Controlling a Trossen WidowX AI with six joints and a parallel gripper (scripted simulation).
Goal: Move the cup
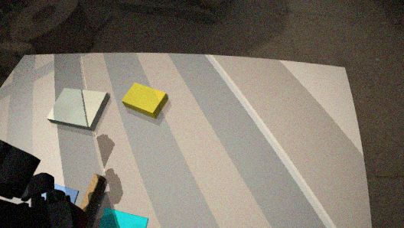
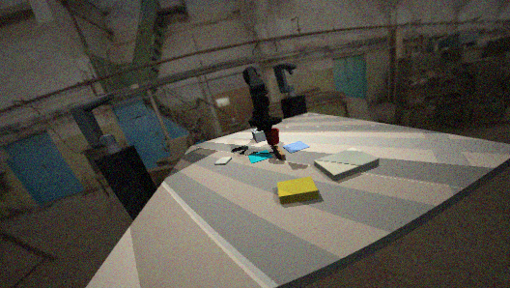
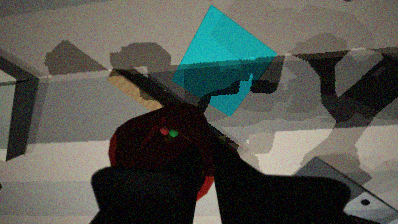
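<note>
My gripper tip is 10 cm above the cyan pad and 7 cm to the left of it. The rest, counted from my gripper tip: wooden bar 8 cm below, 3 cm ahead, 2 cm to the left; then cup 3 cm ahead, 1 cm to the left; then blue pad 12 cm to the left, 10 cm below, 6 cm ahead.
</note>
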